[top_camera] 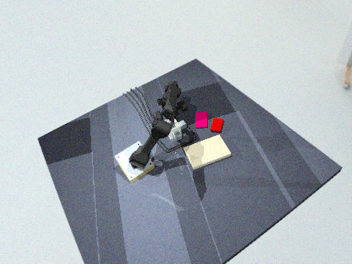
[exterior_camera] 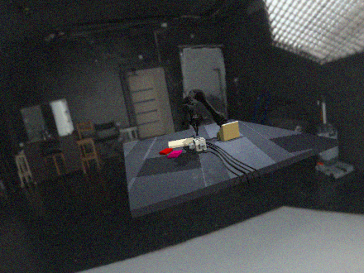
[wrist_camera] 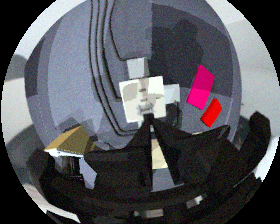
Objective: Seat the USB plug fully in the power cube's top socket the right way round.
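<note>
The dark USB plug lies 2 cm below my gripper tip. From my gripper tip the other things lie so: red block: 24 cm ahead, 9 cm to the right, 12 cm below; then pink block: 19 cm ahead, 1 cm to the left, 12 cm below; then cream slab: 8 cm ahead, 22 cm to the right, 12 cm below.
</note>
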